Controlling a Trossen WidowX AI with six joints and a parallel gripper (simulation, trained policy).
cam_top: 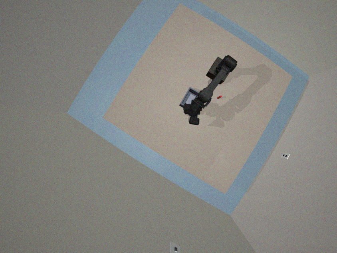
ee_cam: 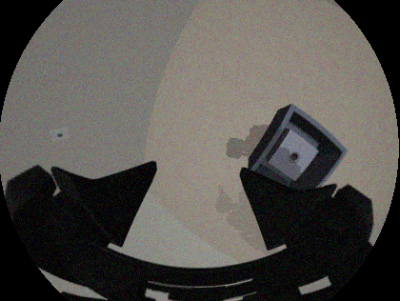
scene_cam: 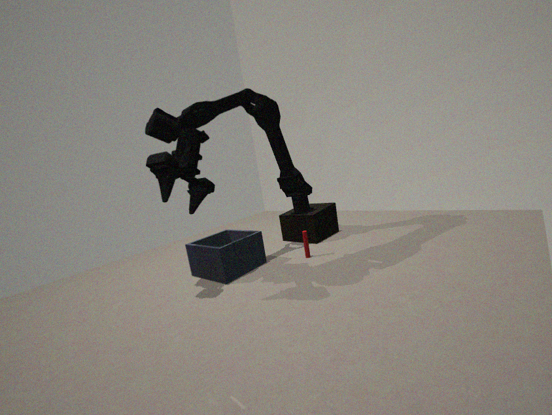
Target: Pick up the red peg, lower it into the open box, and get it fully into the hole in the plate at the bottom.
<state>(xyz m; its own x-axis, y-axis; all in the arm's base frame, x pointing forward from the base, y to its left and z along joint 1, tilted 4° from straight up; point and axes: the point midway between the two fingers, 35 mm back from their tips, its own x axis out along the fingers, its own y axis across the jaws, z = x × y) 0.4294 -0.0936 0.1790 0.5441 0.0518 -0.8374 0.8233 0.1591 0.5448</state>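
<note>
Right now my gripper tip is 27 cm past the red peg, 18 cm to the right of it and 18 cm above it. Also, from my gripper tip: dark blue box: 16 cm behind, 2 cm to the right, 19 cm below; then pale plate: 16 cm behind, 2 cm to the right, 17 cm below.
</note>
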